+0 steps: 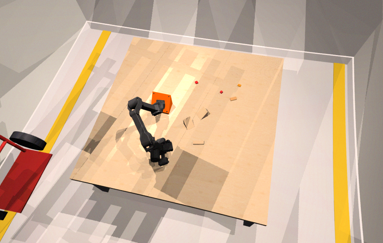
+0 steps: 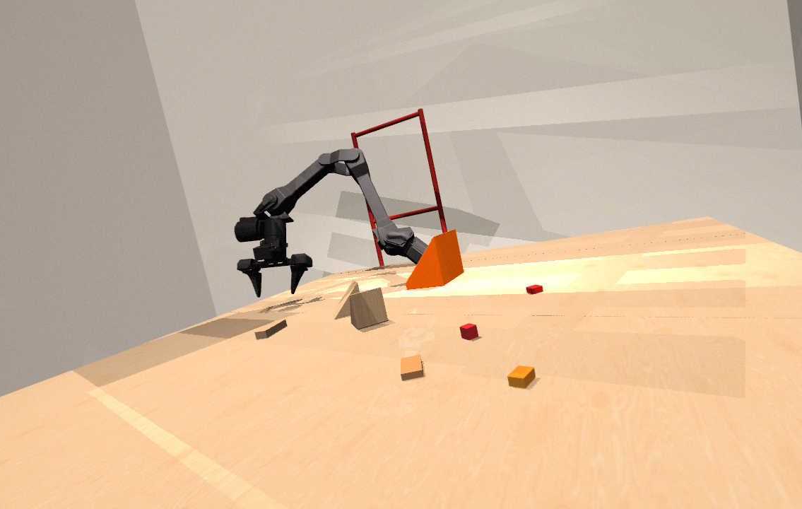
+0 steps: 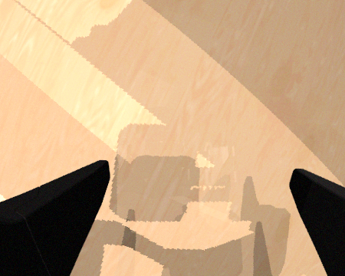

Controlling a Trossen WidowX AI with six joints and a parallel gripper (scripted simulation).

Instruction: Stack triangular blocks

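Right now the thin flat wooden piece is 18 cm ahead of my gripper tip, 14 cm to the left of it and 4 cm below it. From my gripper tip the other things lie so: orange cube: 42 cm ahead, 67 cm to the left, 4 cm below.
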